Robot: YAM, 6 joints.
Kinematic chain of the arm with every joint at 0, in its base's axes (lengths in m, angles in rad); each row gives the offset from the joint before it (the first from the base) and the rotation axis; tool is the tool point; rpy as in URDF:
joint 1: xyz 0 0 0.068 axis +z
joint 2: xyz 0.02 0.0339 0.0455 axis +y
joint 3: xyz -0.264 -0.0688 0 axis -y
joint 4: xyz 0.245 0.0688 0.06 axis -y
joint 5: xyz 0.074 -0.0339 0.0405 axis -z
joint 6: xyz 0.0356 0 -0.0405 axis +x
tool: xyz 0 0 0 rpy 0 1.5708 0
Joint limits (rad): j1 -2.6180..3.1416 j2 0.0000..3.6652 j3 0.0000..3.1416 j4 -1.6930..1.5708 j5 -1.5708..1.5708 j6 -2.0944..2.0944
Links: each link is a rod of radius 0.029 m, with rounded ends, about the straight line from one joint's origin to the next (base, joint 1, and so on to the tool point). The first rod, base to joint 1, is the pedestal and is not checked.
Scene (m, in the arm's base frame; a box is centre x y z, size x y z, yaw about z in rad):
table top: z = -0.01
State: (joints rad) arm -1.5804 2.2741 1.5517 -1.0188 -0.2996 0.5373
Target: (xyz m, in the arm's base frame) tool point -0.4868 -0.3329 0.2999
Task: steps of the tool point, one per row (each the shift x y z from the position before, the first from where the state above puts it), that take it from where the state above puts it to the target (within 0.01 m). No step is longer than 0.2 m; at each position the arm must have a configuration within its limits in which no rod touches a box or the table.
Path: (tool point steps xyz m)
1: -0.1144 -0.0591 0.0307
2: -0.1358 -0.0129 0.0478
3: -0.1346 0.0418 0.0611
4: -0.1087 0.0933 0.0689

